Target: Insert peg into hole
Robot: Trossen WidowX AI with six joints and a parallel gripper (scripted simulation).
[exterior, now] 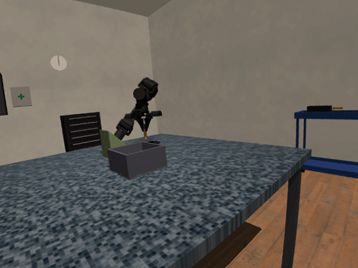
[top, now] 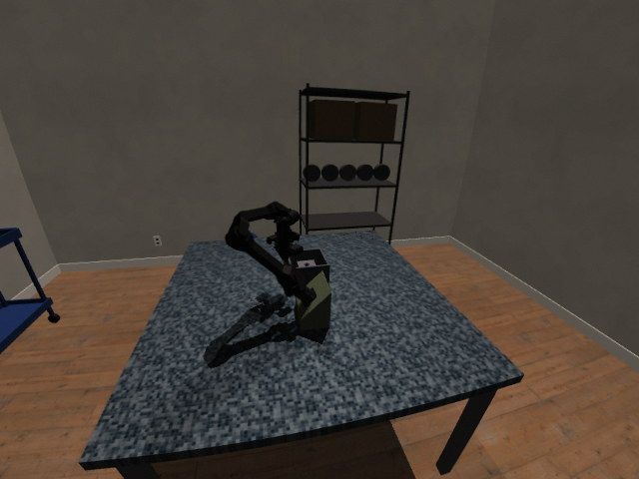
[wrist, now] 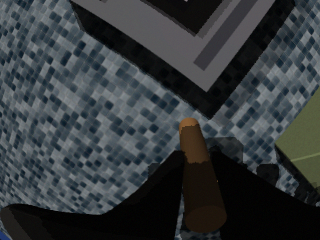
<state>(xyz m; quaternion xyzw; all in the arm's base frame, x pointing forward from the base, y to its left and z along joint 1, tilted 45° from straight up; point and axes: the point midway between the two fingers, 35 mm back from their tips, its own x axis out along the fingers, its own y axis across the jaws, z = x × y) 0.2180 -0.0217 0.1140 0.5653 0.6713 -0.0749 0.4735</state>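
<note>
My hand is 10 cm short of the pale plate, 12 cm to the left of it and 13 cm above it. The rest, counted from my hand: peg (4 cm below); then dark grey box (10 cm ahead, 12 cm to the right, 15 cm below).
</note>
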